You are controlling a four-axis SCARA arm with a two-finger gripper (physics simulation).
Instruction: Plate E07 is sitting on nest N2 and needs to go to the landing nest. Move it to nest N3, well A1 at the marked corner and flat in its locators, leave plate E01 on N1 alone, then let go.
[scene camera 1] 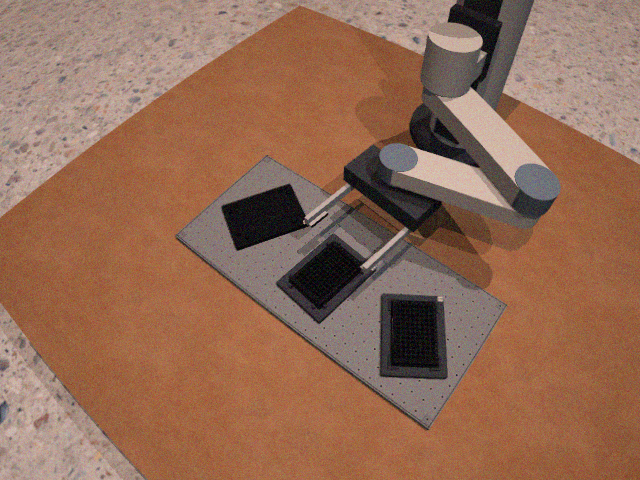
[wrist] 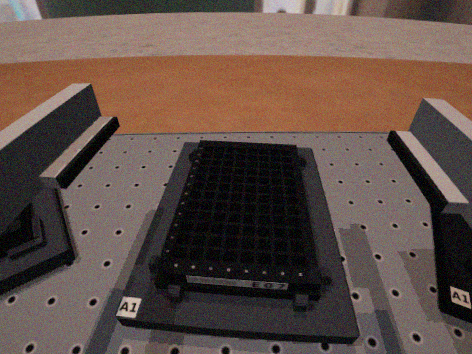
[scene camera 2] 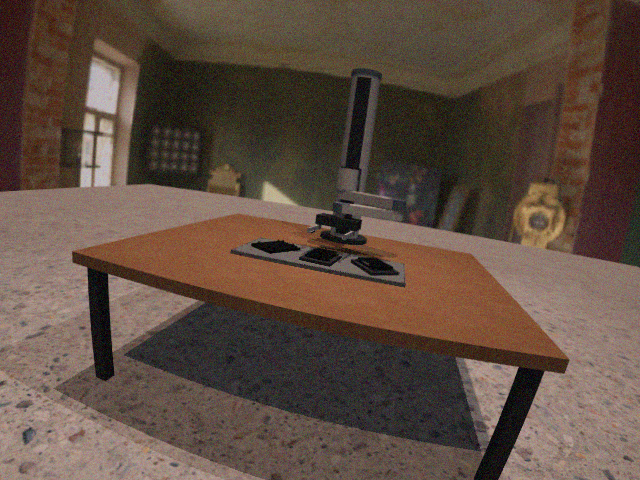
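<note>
Plate E07 (scene camera 1: pixel 325 273) (scene camera 2: pixel 320 255) (wrist: pixel 245 210), black with many wells, lies flat between the locators of the middle nest N2 (scene camera 1: pixel 301 298) (wrist: pixel 240 320). Its label faces the wrist camera. N2's A1 tag is at the near left corner in the wrist view. My gripper (scene camera 1: pixel 336 244) (scene camera 2: pixel 329 233) (wrist: pixel 251 109) is open wide and empty, above the plate's level, one finger out to each side. The black nest N3 (scene camera 1: pixel 263 217) (scene camera 2: pixel 273 246) (wrist: pixel 450 250) shows no plate; its A1 tag shows in the wrist view.
Plate E01 (scene camera 1: pixel 415 333) (scene camera 2: pixel 377 265) sits on nest N1 (scene camera 1: pixel 385 335), at the lower right in scene camera 1 and partly behind the left finger in the wrist view. All nests stand on a grey perforated board (scene camera 1: pixel 232 227) on the brown table (scene camera 1: pixel 206 361) (scene camera 2: pixel 258 289).
</note>
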